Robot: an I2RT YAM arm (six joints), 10 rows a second.
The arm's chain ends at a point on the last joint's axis. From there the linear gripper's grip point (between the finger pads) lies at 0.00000 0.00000 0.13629 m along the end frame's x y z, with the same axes.
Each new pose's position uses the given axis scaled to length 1; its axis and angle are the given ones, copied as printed.
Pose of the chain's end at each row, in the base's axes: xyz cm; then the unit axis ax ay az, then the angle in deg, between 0 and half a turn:
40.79, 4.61, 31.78, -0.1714, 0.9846, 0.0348, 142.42
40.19, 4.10, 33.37, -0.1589, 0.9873, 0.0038, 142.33
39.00, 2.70, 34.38, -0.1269, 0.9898, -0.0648, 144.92
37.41, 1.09, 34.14, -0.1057, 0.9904, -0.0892, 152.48
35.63, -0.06, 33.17, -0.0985, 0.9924, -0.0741, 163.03
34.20, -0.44, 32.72, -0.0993, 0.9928, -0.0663, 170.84
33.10, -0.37, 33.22, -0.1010, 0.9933, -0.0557, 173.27
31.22, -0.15, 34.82, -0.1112, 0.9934, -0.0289, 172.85
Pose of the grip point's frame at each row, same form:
48.83, 6.87, 21.01, -0.1714, 0.9846, 0.0348, 142.42
48.40, 5.52, 22.58, -0.1589, 0.9873, 0.0038, 142.33
46.96, 2.10, 23.33, -0.1269, 0.9898, -0.0648, 144.92
43.89, -0.52, 22.26, -0.1057, 0.9904, -0.0892, 152.48
39.77, -1.63, 20.28, -0.0985, 0.9924, -0.0741, 163.03
36.53, -2.01, 19.38, -0.0993, 0.9928, -0.0663, 170.84
34.84, -1.71, 19.77, -0.1010, 0.9933, -0.0557, 173.27
32.99, -0.74, 21.32, -0.1112, 0.9934, -0.0289, 172.85

